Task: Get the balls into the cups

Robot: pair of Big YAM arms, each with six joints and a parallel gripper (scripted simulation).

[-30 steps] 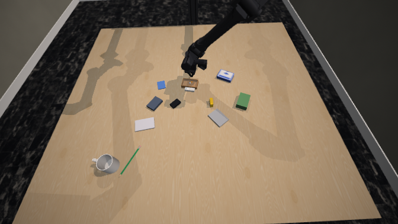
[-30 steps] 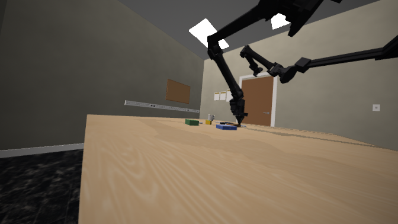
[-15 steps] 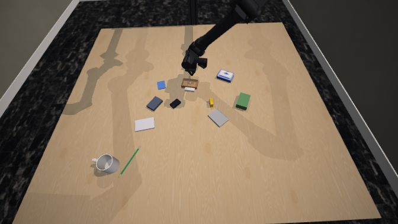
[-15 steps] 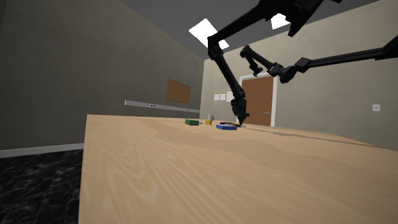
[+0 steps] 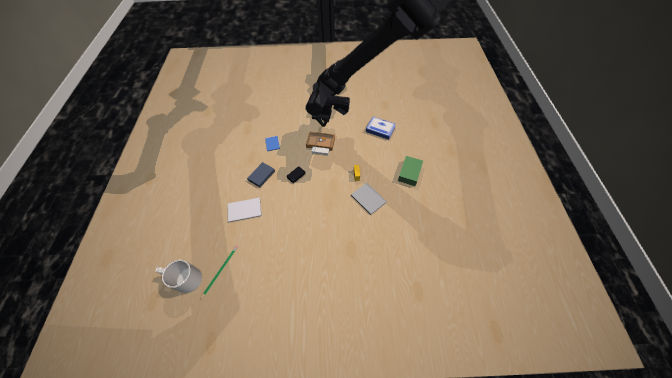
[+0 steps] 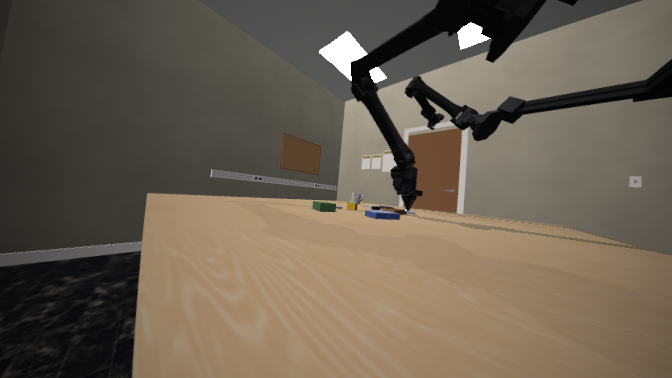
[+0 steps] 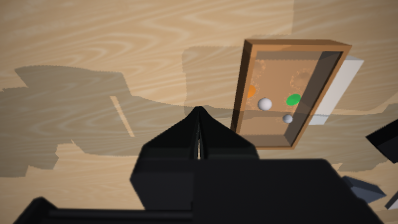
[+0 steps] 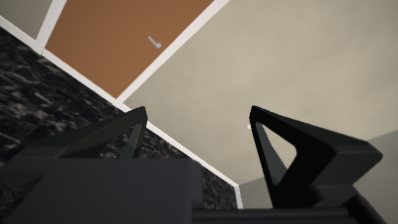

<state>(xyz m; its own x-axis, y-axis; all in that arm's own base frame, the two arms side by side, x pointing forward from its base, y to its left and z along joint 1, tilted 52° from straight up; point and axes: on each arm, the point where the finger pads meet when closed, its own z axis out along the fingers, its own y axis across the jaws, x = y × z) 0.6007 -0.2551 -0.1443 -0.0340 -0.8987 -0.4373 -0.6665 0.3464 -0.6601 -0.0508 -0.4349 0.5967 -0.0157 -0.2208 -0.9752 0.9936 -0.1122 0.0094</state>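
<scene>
Now: the covered wooden puzzle 7 cm ahead of my left hand, 3 cm below it and 2 cm to the right of it. Also, from my left hand: black block 22 cm ahead, 13 cm to the right, 2 cm below; then white block 12 cm ahead, 3 cm to the right, 2 cm below; then yellow block 25 cm ahead, 10 cm to the left, 2 cm below.
</scene>
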